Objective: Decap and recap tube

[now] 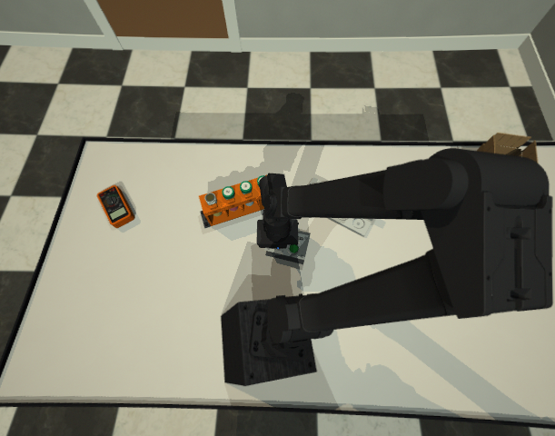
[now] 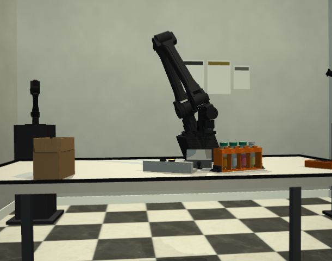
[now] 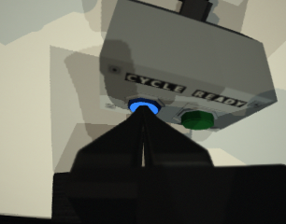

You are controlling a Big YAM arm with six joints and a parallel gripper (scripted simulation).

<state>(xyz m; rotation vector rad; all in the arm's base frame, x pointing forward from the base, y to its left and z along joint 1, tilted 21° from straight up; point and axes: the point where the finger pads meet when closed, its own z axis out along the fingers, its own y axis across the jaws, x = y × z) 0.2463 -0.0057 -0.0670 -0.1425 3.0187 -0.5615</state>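
The blue key lies 10 mm below my hand. Round my hand: key housing (10 mm ahead, 20 mm to the right, 20 mm below); green key (10 mm behind, 40 mm to the right, 10 mm below); cap (170 mm ahead, 100 mm to the right, 60 mm below).
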